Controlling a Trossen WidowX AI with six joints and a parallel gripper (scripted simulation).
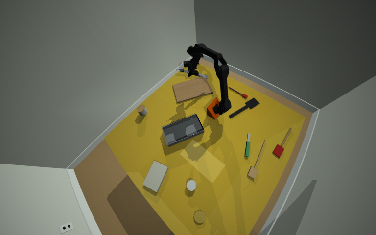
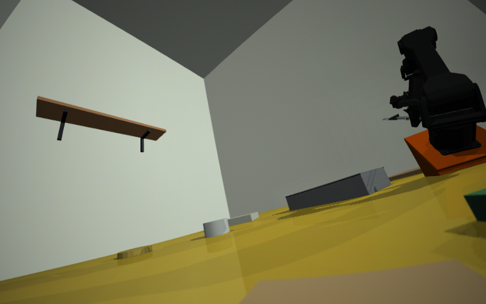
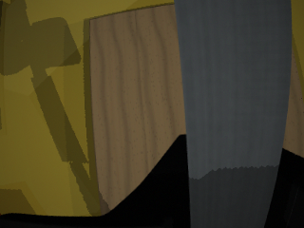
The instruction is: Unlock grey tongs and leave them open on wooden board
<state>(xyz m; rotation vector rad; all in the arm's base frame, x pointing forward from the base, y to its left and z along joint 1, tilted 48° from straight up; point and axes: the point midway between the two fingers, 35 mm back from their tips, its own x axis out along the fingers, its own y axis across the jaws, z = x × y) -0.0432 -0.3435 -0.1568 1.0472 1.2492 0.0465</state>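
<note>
My gripper tip is 4 cm below the yellow lock piece. Round my gripper tip: wooden board: 17 cm below, 2 cm behind, 1 cm to the left; then roasting tin: 35 cm ahead, 27 cm to the left, 15 cm below; then red-tipped tool: 40 cm to the left, 27 cm behind, 17 cm below.
</note>
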